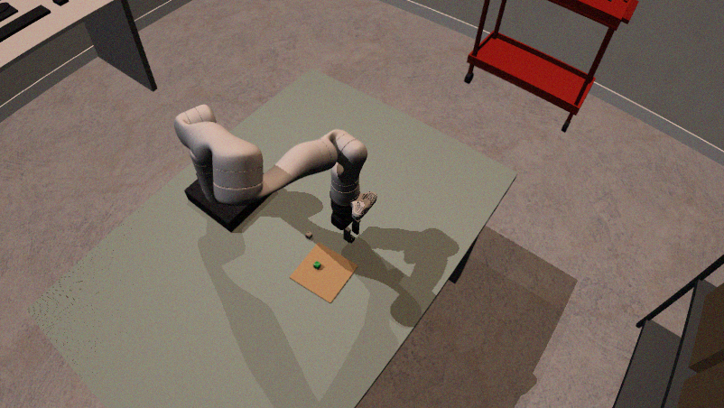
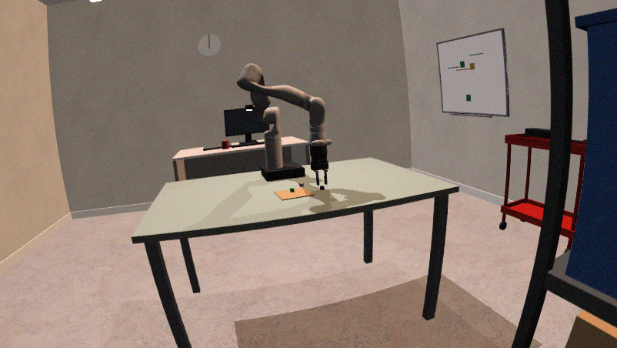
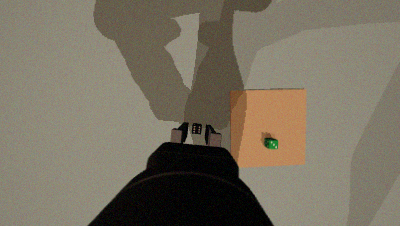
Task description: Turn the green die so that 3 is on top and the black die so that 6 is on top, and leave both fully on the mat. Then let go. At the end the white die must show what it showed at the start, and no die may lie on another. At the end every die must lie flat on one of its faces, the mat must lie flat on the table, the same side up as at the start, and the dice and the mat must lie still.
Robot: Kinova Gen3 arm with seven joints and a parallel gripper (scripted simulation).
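The black die lies 3 cm below my hand. Also, from my hand: green die (13 cm to the right, 3 cm below, 3 cm behind); then white die (11 cm behind, 6 cm to the right, 3 cm below); then orange mat (13 cm to the right, 4 cm below, 1 cm behind).
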